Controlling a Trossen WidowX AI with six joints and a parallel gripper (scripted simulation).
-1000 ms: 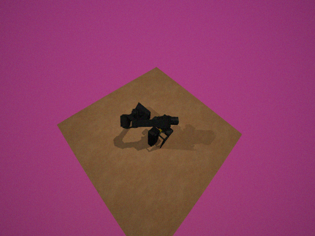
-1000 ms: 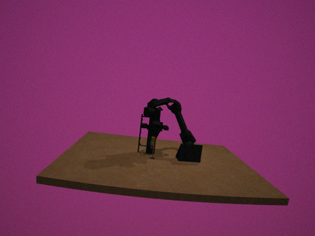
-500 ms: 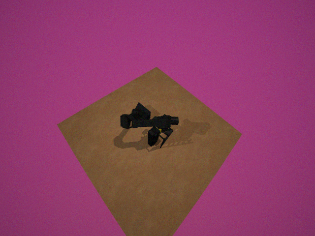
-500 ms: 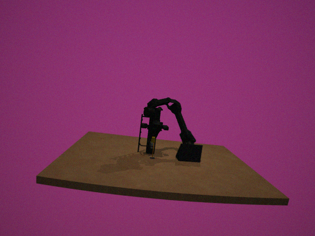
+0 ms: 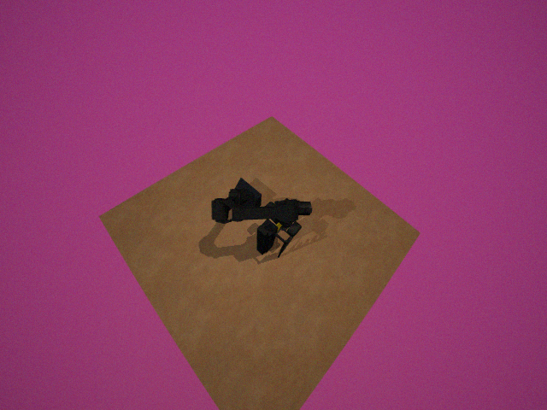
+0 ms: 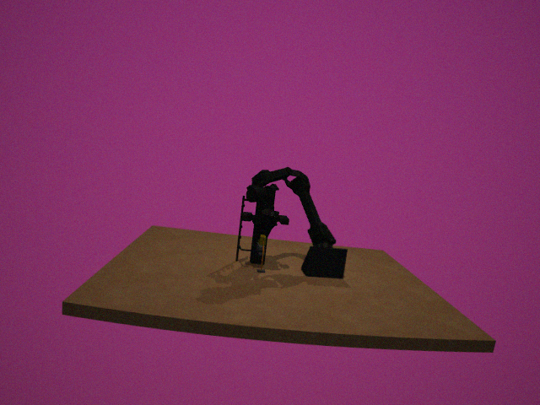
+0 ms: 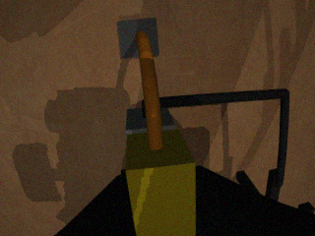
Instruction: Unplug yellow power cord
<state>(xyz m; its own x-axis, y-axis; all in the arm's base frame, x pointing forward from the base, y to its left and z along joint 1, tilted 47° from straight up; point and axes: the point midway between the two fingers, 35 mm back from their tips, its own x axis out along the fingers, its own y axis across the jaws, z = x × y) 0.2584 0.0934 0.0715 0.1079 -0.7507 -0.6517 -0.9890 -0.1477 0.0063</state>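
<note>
My gripper tip is now 13 cm to the left of the dark upright block, 4 cm below it and 1 cm short of it. The rest, counted from my gripper tip: yellow plug: 3 cm to the right, 1 cm ahead.
</note>
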